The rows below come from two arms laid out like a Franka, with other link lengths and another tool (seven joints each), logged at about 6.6 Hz.
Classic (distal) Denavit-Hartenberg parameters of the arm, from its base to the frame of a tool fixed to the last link. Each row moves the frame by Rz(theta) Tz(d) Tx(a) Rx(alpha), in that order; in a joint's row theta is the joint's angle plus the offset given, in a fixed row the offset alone. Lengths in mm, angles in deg.
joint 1: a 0, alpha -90, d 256.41, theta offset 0
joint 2: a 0, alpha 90, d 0, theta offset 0
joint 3: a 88.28, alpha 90, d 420.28, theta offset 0
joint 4: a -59.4, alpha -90, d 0, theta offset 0
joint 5: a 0, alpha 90, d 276.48, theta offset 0
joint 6: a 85.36, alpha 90, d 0, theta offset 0
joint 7: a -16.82, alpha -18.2, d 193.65, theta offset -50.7
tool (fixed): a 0, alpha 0, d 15.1, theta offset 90
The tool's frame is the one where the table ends.
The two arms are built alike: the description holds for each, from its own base.
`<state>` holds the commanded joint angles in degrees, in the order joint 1, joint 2, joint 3, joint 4, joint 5, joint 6, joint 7, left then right.
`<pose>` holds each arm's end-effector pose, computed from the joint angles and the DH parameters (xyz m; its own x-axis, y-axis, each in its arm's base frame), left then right.
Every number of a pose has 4 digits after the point.
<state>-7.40 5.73 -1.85 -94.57 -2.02 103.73 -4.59 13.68 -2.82 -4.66 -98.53 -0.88 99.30 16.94</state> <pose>0.4944 -0.1030 0.4727 0.6704 -0.6381 0.3787 -0.6886 -0.7251 -0.0028 0.4328 0.0513 0.5093 0.6254 -0.6956 0.3536 -0.7312 -0.6807 -0.0456</pose>
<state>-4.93 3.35 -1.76 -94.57 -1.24 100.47 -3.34 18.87 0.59 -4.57 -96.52 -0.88 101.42 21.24</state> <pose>0.4776 -0.0762 0.4877 0.6870 -0.6317 0.3591 -0.6747 -0.7380 -0.0073 0.4522 0.0997 0.4988 0.6329 -0.6855 0.3598 -0.7183 -0.6934 -0.0575</pose>
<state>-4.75 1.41 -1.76 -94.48 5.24 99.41 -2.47 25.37 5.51 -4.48 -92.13 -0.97 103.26 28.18</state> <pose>0.4684 -0.0519 0.5017 0.6608 -0.6857 0.3054 -0.6912 -0.7144 -0.1085 0.4731 0.1677 0.4889 0.6213 -0.6920 0.3678 -0.7197 -0.6895 -0.0814</pose>
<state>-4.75 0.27 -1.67 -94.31 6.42 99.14 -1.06 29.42 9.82 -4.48 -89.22 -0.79 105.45 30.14</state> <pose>0.4632 -0.0465 0.5117 0.6383 -0.7078 0.3025 -0.7061 -0.6949 -0.1360 0.4891 0.2171 0.4725 0.6420 -0.6706 0.3716 -0.6921 -0.7155 -0.0955</pose>
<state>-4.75 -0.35 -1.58 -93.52 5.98 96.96 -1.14 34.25 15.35 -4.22 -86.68 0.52 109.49 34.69</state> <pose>0.4550 -0.0460 0.5183 0.6478 -0.7012 0.2977 -0.7026 -0.7010 -0.1224 0.4999 0.2861 0.4422 0.6452 -0.6773 0.3535 -0.6859 -0.7173 -0.1226</pose>
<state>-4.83 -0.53 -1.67 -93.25 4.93 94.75 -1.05 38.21 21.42 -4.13 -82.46 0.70 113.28 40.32</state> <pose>0.4466 -0.0498 0.5180 0.6574 -0.6970 0.2865 -0.7060 -0.7026 -0.0894 0.5134 0.3492 0.4135 0.6196 -0.7027 0.3497 -0.7000 -0.6963 -0.1589</pose>
